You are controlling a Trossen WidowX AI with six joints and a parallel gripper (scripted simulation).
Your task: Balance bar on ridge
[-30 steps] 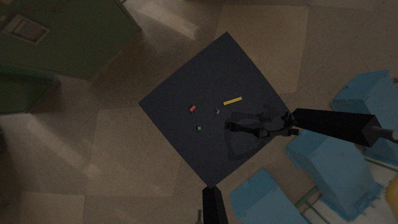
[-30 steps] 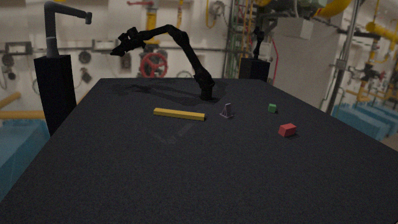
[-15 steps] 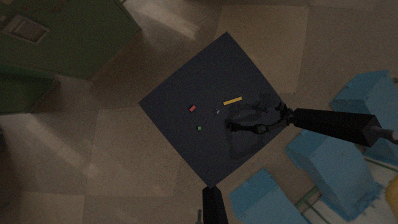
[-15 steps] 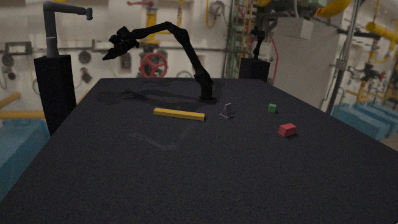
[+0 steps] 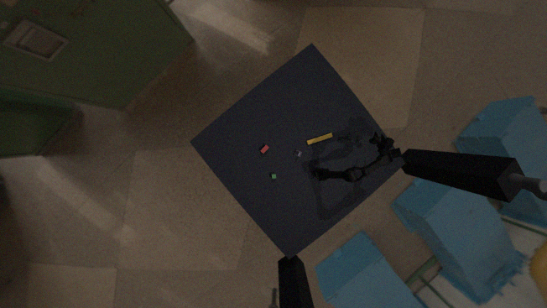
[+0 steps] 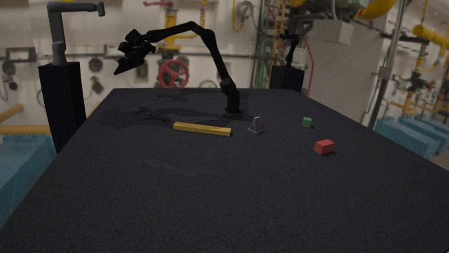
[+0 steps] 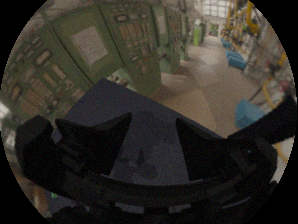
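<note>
My gripper tip is 220 mm short of the bar, 340 mm to the right of it and 160 mm above it. Round my gripper tip: red block 430 mm ahead, 730 mm to the left, 150 mm below; then green block 220 mm ahead, 810 mm to the left, 150 mm below.
</note>
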